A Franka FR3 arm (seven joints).
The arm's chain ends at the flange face. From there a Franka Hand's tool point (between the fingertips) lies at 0.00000 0.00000 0.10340 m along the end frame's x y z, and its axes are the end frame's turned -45 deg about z.
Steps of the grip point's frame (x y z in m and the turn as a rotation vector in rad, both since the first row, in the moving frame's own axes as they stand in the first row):
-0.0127, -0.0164, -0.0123, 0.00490, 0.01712, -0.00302
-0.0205, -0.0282, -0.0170, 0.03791, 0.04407, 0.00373
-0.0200, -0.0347, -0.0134, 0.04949, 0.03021, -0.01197
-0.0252, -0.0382, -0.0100, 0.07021, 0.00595, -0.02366
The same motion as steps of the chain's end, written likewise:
-0.0215, -0.0010, -0.0123, 0.01557, 0.00864, -0.00302
-0.0349, 0.0005, -0.0168, 0.05797, 0.00436, 0.00373
-0.0372, -0.0046, -0.0132, 0.05636, -0.01363, -0.01197
-0.0401, -0.0037, -0.0097, 0.05385, -0.04544, -0.02366

